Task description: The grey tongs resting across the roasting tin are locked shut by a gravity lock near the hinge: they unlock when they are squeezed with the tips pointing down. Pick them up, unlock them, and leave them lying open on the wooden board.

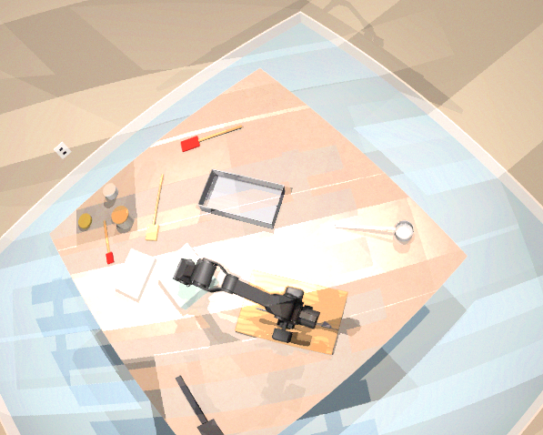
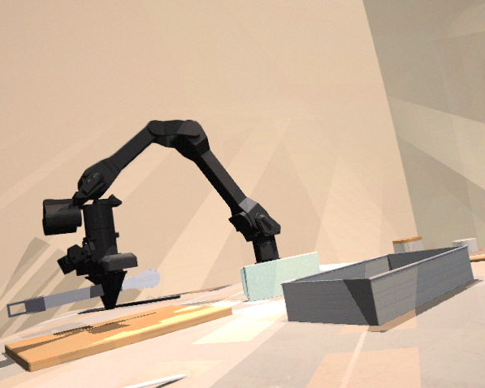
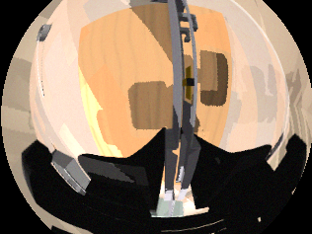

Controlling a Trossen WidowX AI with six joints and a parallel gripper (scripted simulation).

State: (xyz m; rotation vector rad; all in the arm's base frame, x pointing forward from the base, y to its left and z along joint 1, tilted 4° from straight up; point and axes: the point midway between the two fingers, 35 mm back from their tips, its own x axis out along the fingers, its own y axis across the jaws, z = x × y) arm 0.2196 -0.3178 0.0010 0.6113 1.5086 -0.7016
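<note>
Now: gripper tip 20 mm short of the wooden board, 20 mm to the right of it and 40 mm above it. Round my gripper tip: grey roasting tin (100 mm ahead, 500 mm to the left, 20 mm below); jar (370 mm behind, 710 mm to the left, 10 mm below); dark tool (480 mm behind, 150 mm to the right, 40 mm below).
</note>
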